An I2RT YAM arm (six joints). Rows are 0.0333 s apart.
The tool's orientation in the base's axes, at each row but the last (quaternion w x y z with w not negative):
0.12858 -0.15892 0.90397 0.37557
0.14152 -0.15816 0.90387 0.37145
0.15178 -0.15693 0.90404 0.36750
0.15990 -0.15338 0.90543 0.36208
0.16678 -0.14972 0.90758 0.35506
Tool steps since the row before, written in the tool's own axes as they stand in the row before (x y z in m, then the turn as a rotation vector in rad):
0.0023 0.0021 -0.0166 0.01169 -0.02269 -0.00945
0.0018 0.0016 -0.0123 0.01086 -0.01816 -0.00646
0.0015 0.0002 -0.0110 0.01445 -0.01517 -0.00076
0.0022 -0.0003 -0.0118 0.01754 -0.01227 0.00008
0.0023 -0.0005 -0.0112 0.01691 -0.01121 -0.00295
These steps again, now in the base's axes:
-0.0048 -0.0110 0.0119 -0.00307 -0.02418 -0.01212
-0.0040 -0.0081 0.0087 -0.00367 -0.01883 -0.01102
-0.0032 -0.0080 0.0071 -0.00720 -0.01335 -0.01447
-0.0040 -0.0089 0.0070 -0.01097 -0.01126 -0.01453
-0.0041 -0.0085 0.0065 -0.01142 -0.01252 -0.01154

